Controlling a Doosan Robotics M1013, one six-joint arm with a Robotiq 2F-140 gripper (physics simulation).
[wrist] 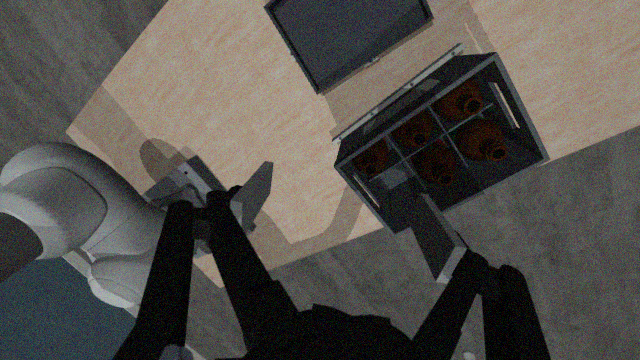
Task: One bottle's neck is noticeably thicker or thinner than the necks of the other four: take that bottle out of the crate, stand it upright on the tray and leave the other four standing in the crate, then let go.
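Frame: origin at the arm's base, x ahead, y left, z up, level; metres.
Seen in the pictures: gripper, fingertip midpoint: [343, 193].
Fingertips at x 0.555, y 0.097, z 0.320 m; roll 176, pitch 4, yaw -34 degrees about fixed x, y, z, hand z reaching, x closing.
Pixels of each thing's middle, then the offset from my fingertips to it. "*": a spot on its surface instead. Level surfaces: height alone.
- dark crate at a spot on its surface: [521, 107] * dx +0.235, dy -0.046, dz -0.187 m
- dark rimmed tray at a spot on its surface: [350, 40] * dx +0.041, dy +0.138, dz -0.357 m
- light rail at the middle of its body: [390, 98] dx +0.081, dy +0.003, dz -0.347 m
- wooden table at its surface level: dz -0.362 m
The dark crate [521, 107] stands right of centre in the wrist view, tilted in the picture, with thin dividers. Several dark brown bottles stand in it: in the row nearer the tray, one at the left [369, 159], one in the middle [411, 131] and one at the right [456, 101]; in the other row, one in the middle [434, 161] and one at the right [480, 138]. The left compartment of that row holds no bottle. The necks are too dark to compare. The dark rimmed tray [350, 40] lies beyond the crate. My gripper [343, 193] is open and empty, its right finger overlapping the crate's lower left corner in view.
A light rail [400, 93] runs along the crate's tray side. A grey metal bracket [198, 181] is behind the left finger. White rounded robot parts [65, 200] fill the left. The wooden table [215, 90] ends at a grey floor [575, 225] below the crate.
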